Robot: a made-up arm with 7 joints. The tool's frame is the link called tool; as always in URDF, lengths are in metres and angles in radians. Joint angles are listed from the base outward.
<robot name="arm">
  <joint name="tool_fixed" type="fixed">
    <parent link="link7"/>
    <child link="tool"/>
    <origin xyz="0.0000 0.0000 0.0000"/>
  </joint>
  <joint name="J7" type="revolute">
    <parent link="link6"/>
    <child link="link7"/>
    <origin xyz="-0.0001 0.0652 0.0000" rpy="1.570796 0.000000 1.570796"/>
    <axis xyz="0 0 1"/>
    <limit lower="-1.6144" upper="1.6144"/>
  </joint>
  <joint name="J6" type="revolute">
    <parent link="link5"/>
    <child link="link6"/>
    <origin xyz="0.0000 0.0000 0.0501" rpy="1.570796 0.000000 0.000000"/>
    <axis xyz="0 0 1"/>
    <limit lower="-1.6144" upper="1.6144"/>
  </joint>
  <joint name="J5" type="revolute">
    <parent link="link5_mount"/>
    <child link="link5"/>
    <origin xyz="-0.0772 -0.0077 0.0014" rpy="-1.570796 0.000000 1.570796"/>
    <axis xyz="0 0 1"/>
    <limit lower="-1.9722" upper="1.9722"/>
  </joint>
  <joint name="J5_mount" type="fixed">
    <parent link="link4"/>
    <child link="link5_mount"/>
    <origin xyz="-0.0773 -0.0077 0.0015"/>
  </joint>
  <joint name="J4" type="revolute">
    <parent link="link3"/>
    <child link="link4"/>
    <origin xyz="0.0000 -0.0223 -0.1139" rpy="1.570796 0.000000 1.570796"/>
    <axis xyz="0 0 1"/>
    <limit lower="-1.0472" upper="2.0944"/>
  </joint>
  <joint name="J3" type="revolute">
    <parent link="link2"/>
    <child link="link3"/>
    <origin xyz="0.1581 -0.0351 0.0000" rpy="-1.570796 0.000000 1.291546"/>
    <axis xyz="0 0 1"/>
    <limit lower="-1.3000" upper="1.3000"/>
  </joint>
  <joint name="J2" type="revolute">
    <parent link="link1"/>
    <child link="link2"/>
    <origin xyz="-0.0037 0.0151 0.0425" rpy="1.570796 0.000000 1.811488"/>
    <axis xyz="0 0 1"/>
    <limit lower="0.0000" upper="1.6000"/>
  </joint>
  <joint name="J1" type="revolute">
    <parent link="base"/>
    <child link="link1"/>
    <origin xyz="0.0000 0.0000 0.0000" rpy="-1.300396 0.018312 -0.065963"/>
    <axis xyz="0 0 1"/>
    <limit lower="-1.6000" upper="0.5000"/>
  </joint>
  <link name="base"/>
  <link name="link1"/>
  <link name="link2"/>
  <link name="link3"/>
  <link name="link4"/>
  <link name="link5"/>
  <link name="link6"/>
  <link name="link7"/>
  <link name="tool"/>
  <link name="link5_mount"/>
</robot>
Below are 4 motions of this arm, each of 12 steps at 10 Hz.
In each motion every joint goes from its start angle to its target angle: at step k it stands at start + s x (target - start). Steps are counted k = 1, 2, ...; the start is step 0. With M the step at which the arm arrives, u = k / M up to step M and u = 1 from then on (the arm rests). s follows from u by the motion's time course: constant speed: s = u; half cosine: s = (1 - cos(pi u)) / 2; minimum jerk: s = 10 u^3 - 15 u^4 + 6 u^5.
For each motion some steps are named. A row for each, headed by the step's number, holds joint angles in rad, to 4 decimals.
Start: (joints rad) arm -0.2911 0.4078 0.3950 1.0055 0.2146 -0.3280 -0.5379
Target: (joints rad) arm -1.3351 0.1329 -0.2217 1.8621 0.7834 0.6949 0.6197
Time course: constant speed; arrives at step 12
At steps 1, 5, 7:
1: -0.3781 0.3849 0.3436 1.0769 0.2620 -0.2428 -0.4414
5: -0.7261 0.2933 0.1380 1.3624 0.4516 0.0982 -0.0556
7: -0.9001 0.2474 0.0353 1.5052 0.5464 0.2687 0.1374

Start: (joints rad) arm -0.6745 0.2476 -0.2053 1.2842 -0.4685 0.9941 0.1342
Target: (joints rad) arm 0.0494 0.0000 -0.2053 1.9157 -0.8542 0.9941 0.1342
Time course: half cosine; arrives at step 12
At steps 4, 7, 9, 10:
4: -0.4935 0.1857 -0.2053 1.4421 -0.5649 0.9941 0.1342
7: -0.2189 0.0918 -0.2053 1.6817 -0.7113 0.9941 0.1342
9: -0.0566 0.0363 -0.2053 1.8232 -0.7977 0.9941 0.1342
10: 0.0009 0.0166 -0.2053 1.8734 -0.8284 0.9941 0.1342

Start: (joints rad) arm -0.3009 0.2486 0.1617 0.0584 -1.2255 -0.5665 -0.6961
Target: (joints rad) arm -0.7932 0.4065 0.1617 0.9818 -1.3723 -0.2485 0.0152
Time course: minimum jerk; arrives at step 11
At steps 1, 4, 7, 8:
1: -0.3041 0.2496 0.1617 0.0644 -1.2265 -0.5644 -0.6915
4: -0.4273 0.2891 0.1617 0.2954 -1.2632 -0.4849 -0.5135
7: -0.6668 0.3660 0.1617 0.7448 -1.3346 -0.3301 -0.1674
8: -0.7297 0.3861 0.1617 0.8628 -1.3534 -0.2895 -0.0765

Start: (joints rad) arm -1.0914 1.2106 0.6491 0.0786 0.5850 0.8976 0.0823
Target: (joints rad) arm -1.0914 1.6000 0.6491 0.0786 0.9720 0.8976 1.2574
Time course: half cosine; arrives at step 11
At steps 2, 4, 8, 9, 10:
2: -1.0914 1.2415 0.6491 0.0786 0.6157 0.8976 0.1756
4: -1.0914 1.3244 0.6491 0.0786 0.6981 0.8976 0.4258
8: -1.0914 1.5328 0.6491 0.0786 0.9052 0.8976 1.0546
9: -1.0914 1.5691 0.6491 0.0786 0.9413 0.8976 1.1641
10: -1.0914 1.5921 0.6491 0.0786 0.9642 0.8976 1.2336

